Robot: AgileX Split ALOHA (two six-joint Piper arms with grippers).
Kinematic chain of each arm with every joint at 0, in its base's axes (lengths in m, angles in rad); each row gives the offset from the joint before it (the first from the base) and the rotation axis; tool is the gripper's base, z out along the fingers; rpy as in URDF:
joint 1: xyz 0 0 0.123 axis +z
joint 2: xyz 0 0 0 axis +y
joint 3: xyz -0.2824 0 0.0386 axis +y
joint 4: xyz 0.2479 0 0.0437 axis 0.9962 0 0.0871
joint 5: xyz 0 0 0 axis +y
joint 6: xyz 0.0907 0 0.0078 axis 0.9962 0 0.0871
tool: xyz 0 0 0 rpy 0 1.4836 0
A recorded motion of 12 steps. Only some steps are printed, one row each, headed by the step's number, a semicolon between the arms.
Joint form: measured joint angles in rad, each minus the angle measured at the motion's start. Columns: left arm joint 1, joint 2, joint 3, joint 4, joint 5, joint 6; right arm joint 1, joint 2, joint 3, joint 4, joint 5, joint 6.
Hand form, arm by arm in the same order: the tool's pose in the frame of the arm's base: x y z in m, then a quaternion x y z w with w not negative. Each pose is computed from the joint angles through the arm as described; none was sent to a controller.
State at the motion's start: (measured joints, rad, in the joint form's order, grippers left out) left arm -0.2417 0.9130 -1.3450 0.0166 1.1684 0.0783; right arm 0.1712 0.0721 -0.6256 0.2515 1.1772 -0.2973
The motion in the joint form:
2: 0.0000 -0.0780 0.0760 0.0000 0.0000 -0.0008; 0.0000 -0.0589 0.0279 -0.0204 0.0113 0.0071
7: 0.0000 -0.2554 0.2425 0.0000 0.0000 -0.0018; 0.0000 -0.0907 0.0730 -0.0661 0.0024 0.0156
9: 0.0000 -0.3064 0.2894 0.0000 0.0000 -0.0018; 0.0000 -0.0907 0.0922 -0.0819 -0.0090 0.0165
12: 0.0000 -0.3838 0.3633 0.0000 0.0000 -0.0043; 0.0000 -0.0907 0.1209 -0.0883 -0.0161 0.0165
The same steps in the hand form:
2: 0.1151 -0.0269 0.4472 0.14178 0.88392 -0.02828 0.44472; -0.0245 0.0154 0.2952 -0.21250 0.83201 0.08418 0.50549
7: 0.0762 -0.0174 0.4181 0.14091 0.88159 -0.02891 0.44956; -0.0225 0.0119 0.2828 -0.20549 0.83694 0.06405 0.50319
9: 0.0661 -0.0149 0.4088 0.14075 0.88068 -0.02906 0.45138; -0.0193 0.0110 0.2785 -0.20341 0.84004 0.05682 0.49973
12: 0.0519 -0.0114 0.3929 0.13951 0.88007 -0.02976 0.45290; -0.0154 0.0111 0.2712 -0.20287 0.84584 0.05432 0.49035

